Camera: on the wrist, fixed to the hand. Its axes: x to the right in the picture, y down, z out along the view.
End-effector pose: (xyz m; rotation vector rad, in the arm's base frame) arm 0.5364 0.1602 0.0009 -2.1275 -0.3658 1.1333
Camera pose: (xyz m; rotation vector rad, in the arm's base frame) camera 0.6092 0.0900 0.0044 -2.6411 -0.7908 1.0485
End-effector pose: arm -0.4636 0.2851 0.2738 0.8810 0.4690 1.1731
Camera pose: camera -0.5547 0.3245 0.2544 0.3313 0.1412 1.2157
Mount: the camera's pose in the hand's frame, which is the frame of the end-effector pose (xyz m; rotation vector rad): 0.0027 0.0433 -0.0914 -0.5993 0.0419 -0.0264
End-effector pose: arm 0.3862 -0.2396 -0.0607 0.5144 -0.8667 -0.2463
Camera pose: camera 0.4590 -0.1737 -0.0852 -0.0283 -0.7009 -0.4969
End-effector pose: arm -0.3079 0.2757 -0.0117 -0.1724 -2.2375 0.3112
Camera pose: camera -0.2379 0.3329 0.0338 -0.4592 -2.2290 -0.3839
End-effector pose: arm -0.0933 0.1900 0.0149 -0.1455 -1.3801 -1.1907
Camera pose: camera -0.0027 0.1450 0.0151 -0.5209 -0.9553 -1.5923
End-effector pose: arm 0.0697 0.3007 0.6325 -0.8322 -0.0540 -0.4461
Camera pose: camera 0.0781 0.2589 0.5408 -1.4111 0.1139 -0.5125
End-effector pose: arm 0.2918 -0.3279 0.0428 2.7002 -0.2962 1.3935
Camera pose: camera 0.2113 -0.3553 0.0976 2.1720 -0.5670 1.1209
